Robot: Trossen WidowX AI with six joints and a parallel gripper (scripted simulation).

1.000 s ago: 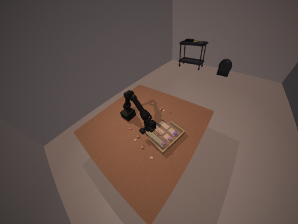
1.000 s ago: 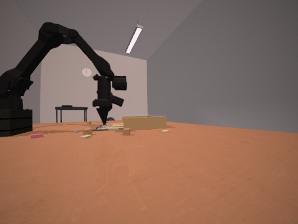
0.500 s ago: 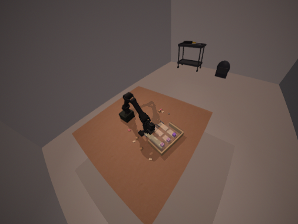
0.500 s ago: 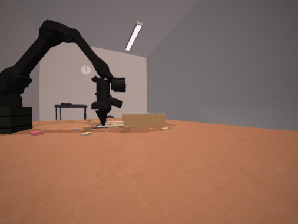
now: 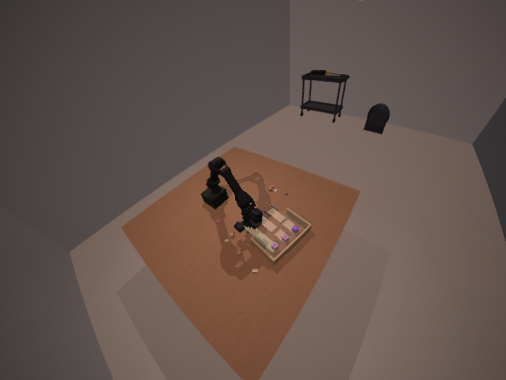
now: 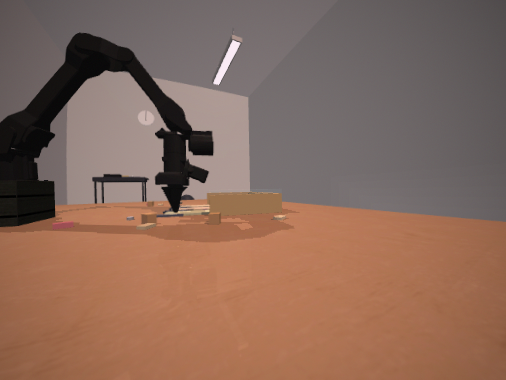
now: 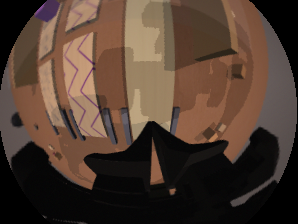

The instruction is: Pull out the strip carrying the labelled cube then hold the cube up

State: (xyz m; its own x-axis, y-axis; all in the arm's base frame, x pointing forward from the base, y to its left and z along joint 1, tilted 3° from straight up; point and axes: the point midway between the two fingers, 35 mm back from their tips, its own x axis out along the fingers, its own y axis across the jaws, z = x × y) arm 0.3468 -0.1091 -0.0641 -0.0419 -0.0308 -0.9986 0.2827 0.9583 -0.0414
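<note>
My gripper tip is now 90 mm short of the one-piece strip and 30 mm to the left of it.
</note>
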